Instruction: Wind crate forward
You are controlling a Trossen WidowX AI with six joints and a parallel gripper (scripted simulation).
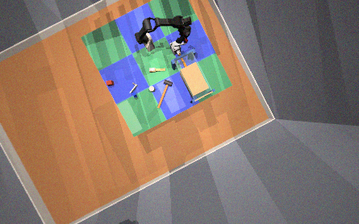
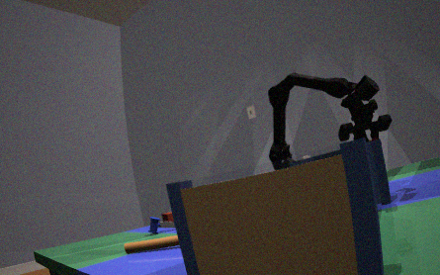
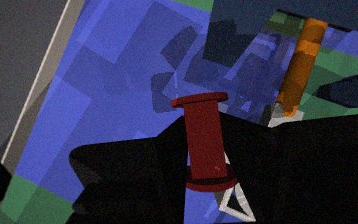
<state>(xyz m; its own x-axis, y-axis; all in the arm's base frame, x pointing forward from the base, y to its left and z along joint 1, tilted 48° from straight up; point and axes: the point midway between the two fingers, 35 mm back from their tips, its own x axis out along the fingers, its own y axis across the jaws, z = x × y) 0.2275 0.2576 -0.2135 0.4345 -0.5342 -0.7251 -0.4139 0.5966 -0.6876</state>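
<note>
The winch lies 6 cm behind my gripper tip, 11 cm to the right of it and 10 cm below it. The rest, counted from my gripper tip: blue-framed guard cubby: 36 cm ahead, 13 cm to the right, 6 cm below; red grip: 1 cm behind, 1 cm to the right; blue piece: 15 cm ahead, 78 cm to the right, 10 cm below.
</note>
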